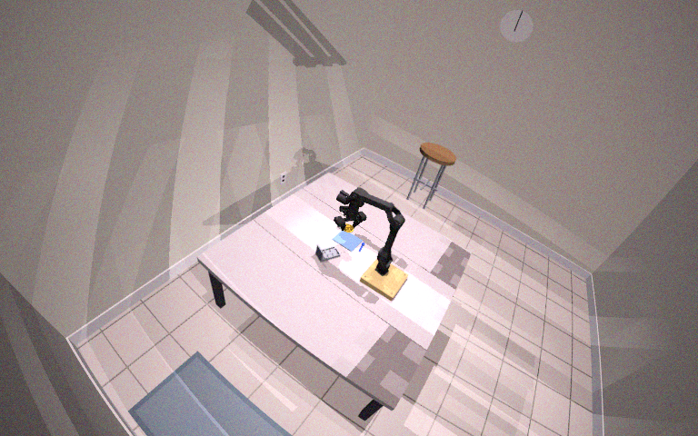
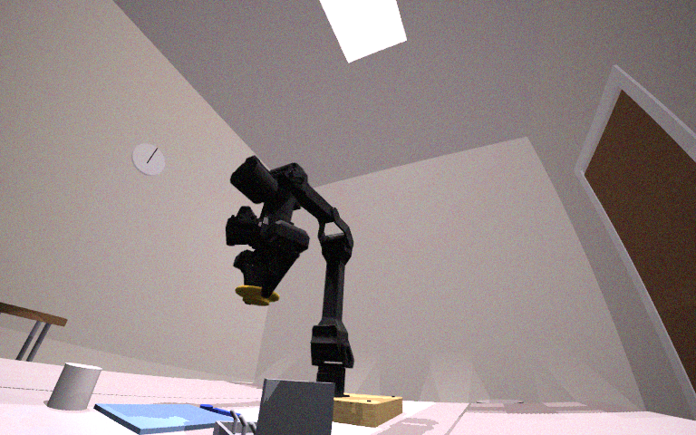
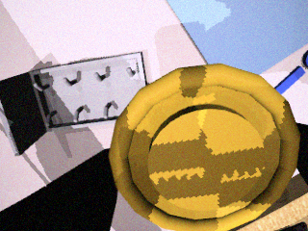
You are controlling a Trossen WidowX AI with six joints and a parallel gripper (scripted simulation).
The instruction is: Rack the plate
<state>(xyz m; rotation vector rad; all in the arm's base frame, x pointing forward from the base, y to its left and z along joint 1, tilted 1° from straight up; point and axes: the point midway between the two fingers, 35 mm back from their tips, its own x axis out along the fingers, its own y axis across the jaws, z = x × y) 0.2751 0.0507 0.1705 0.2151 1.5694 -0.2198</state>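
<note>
My gripper tip is now 2 cm short of the grey dish rack, 10 cm to the right of it and 16 cm above it. The rest, counted from my gripper tip: yellow plate 1 cm above; blue mat 4 cm ahead, 9 cm to the right, 18 cm below; cup 16 cm ahead, 15 cm to the right, 15 cm below.
</note>
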